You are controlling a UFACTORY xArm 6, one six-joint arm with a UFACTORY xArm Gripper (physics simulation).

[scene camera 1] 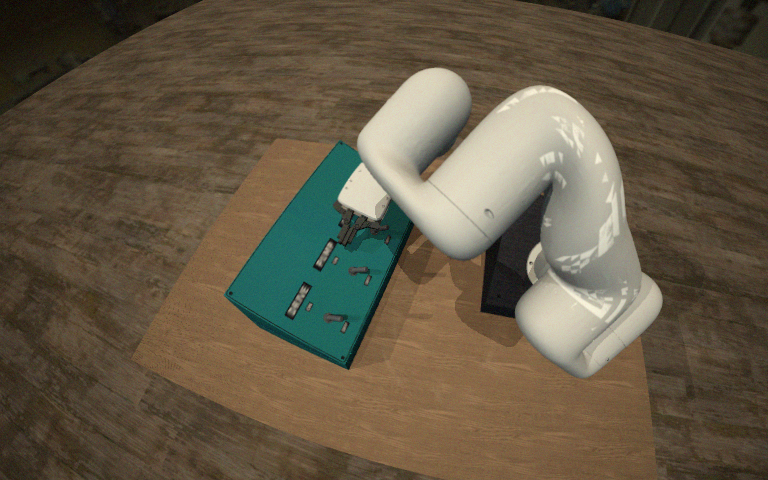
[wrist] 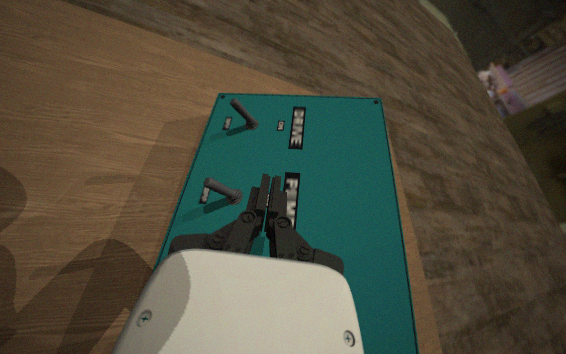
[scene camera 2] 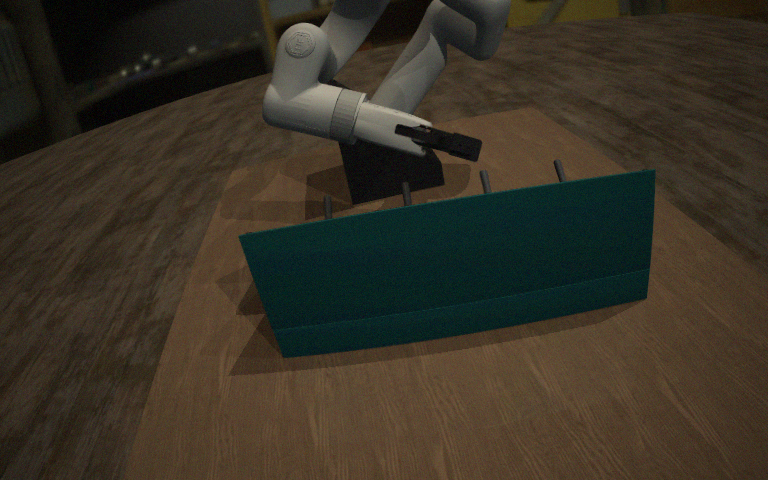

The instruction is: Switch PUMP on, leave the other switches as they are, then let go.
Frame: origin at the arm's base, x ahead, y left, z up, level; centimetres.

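Seen in the pictures: gripper, fingertip midpoint: (scene camera 1: 341, 244) (wrist: 269, 186) (scene camera 2: 479, 151).
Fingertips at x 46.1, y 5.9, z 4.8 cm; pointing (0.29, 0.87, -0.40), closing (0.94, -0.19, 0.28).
A point is followed by its place in that frame.
The teal switch box (scene camera 1: 271, 257) {x 60.3, y 11.2, z 4.0 cm} (scene camera 2: 453, 260) {x 60.9, y -3.4, z -1.9 cm} (wrist: 345, 155) {x 58.2, y 11.8, z 2.9 cm} has toggle levers and labels on its sloping top. The PUMP label (scene camera 1: 324, 254) {x 50.9, y 5.9, z -0.3 cm} (wrist: 292, 200) {x 51.0, y 5.9, z -0.2 cm} is partly behind my fingers in the wrist view. The PUMP lever (scene camera 1: 357, 270) {x 43.0, y 7.7, z -1.6 cm} (scene camera 2: 485, 182) {x 43.0, y 7.2, z -1.4 cm} (wrist: 223, 190) {x 42.8, y 7.1, z -1.4 cm} leans toward its OFF label (wrist: 204, 194) {x 40.9, y 7.6, z -5.6 cm}. The DRIVE lever (scene camera 1: 334, 318) {x 44.8, y 19.5, z -1.1 cm} (scene camera 2: 559, 170) {x 45.2, y 18.9, z -1.3 cm} (wrist: 244, 114) {x 45.2, y 18.6, z -1.7 cm} also leans toward OFF. My gripper (scene camera 1: 344, 241) {x 46.1, y 5.9, z 4.8 cm} (scene camera 2: 476, 150) {x 46.1, y 5.9, z 4.8 cm} (wrist: 269, 186) {x 46.1, y 5.9, z 4.8 cm} is shut and empty, above the panel on the PUMP lever's ON side, with a gap to the lever. The fingers hide most of PUMP's ON label.
Two more levers (scene camera 2: 406, 194) {x 40.7, y -4.5, z -1.4 cm} (scene camera 2: 327, 207) {x 38.3, y -16.2, z -1.3 cm} stand farther along the box; my gripper and arm hide them in scene camera 1. The dark robot base (scene camera 1: 498, 288) {x 11.4, y 4.9, z -5.3 cm} (scene camera 2: 390, 178) {x 12.9, y -3.0, z -9.4 cm} stands beyond the box's lever side. A wooden board (scene camera 1: 453, 407) {x 17.9, y 30.9, z -13.3 cm} (scene camera 2: 424, 418) {x 73.0, y -11.5, z -13.3 cm} (wrist: 100, 75) {x 22.3, y 30.0, z -13.3 cm} lies under both.
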